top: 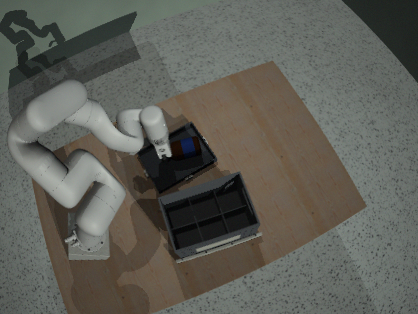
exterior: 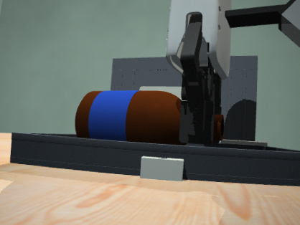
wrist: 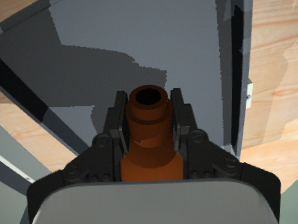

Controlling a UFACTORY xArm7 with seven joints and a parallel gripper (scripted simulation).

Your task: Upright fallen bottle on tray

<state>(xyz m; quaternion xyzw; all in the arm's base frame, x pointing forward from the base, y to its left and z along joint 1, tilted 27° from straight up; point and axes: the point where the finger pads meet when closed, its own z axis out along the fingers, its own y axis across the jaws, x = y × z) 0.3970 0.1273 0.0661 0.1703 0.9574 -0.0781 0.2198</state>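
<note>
The tray lies 30 mm below my hand, 30 mm ahead of it and 20 mm to the right of it. Also, from my hand: dark crate: 300 mm to the right, 40 mm above, 30 mm behind; then bottle: 50 mm ahead, 20 mm to the right.
</note>
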